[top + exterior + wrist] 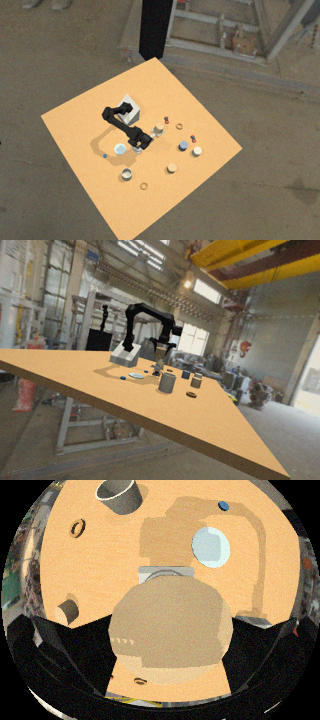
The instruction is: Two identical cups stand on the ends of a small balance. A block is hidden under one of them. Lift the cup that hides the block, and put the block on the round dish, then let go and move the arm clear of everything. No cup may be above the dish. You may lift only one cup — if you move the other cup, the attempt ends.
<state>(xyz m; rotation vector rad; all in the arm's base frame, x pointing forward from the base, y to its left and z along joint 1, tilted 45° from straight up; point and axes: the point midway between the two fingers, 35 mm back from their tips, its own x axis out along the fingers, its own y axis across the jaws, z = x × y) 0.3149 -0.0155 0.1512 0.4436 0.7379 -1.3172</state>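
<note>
Now: the grey block 80 mm below my gripper tip and 10 mm to the left of it. Also, from my gripper tip: pale blue round dish (170 mm below, 110 mm to the right, 80 mm behind).
</note>
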